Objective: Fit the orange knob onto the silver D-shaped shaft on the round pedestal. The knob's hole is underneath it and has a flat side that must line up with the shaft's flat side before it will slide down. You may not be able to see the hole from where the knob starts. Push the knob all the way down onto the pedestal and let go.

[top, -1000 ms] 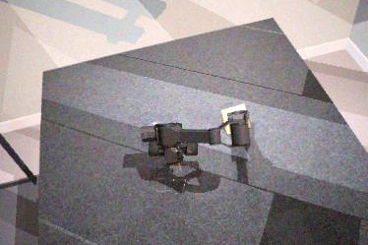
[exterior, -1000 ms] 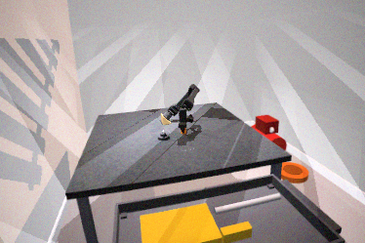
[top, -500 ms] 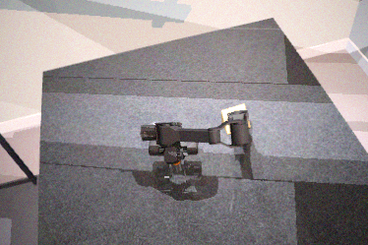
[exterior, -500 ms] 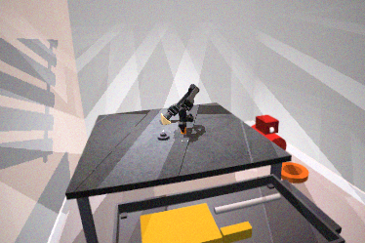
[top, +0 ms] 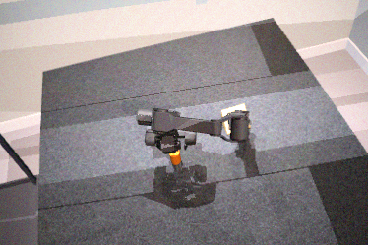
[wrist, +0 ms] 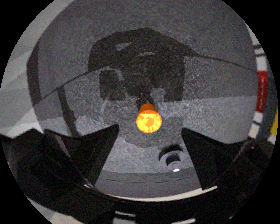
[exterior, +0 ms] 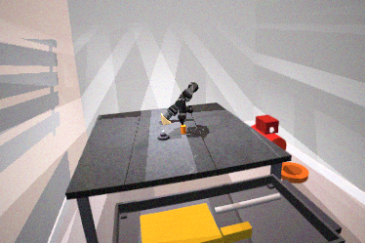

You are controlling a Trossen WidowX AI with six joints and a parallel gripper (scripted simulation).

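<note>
The orange knob is 40 mm below my gripper tip. From my gripper tip the other things lie so: dark round pedestal: 160 mm to the right, 50 mm below, 40 mm ahead.
</note>
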